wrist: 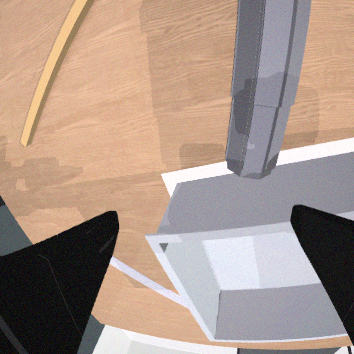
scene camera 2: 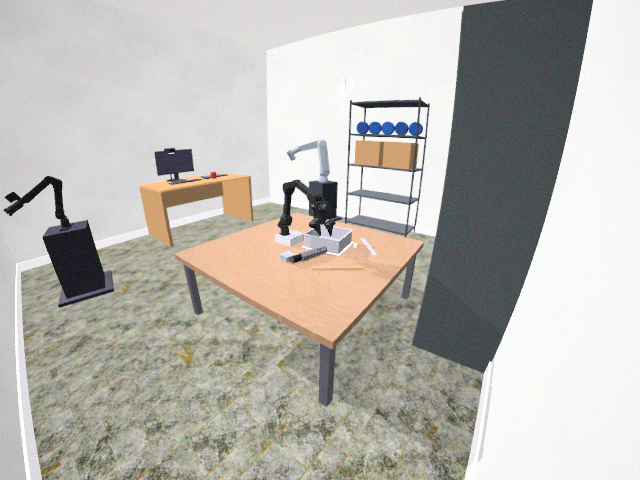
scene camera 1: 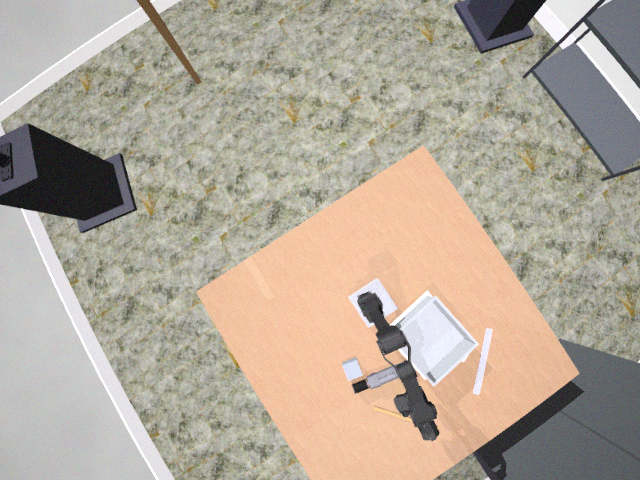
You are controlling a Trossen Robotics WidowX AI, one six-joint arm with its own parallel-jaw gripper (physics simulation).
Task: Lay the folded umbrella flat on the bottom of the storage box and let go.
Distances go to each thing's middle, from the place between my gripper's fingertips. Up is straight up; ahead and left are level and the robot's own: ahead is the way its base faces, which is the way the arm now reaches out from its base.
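Labels:
As for the white storage box (scene camera 1: 438, 341), my gripper's 90 mm above it, 120 mm past it and 150 mm to the right of it.

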